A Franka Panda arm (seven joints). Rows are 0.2 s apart.
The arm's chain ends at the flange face. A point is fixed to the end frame.
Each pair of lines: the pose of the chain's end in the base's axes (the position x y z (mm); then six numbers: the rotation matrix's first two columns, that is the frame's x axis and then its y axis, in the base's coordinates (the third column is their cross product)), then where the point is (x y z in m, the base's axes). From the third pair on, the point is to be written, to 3 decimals.
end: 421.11 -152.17 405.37 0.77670 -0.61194 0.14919 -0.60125 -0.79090 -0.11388
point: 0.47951 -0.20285 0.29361
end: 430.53 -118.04 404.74 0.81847 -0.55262 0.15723 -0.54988 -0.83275 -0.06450
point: 0.48978 -0.16984 0.29394
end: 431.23 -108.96 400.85 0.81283 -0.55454 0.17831 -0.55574 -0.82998 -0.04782
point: 0.491 -0.164 0.292
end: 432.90 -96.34 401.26 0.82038 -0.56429 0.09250 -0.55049 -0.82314 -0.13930
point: 0.491 -0.137 0.285
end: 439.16 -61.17 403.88 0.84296 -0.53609 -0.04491 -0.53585 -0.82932 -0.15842
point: 0.486 -0.089 0.279
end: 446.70 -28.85 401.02 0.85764 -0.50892 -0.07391 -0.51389 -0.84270 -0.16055
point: 0.491 -0.053 0.275
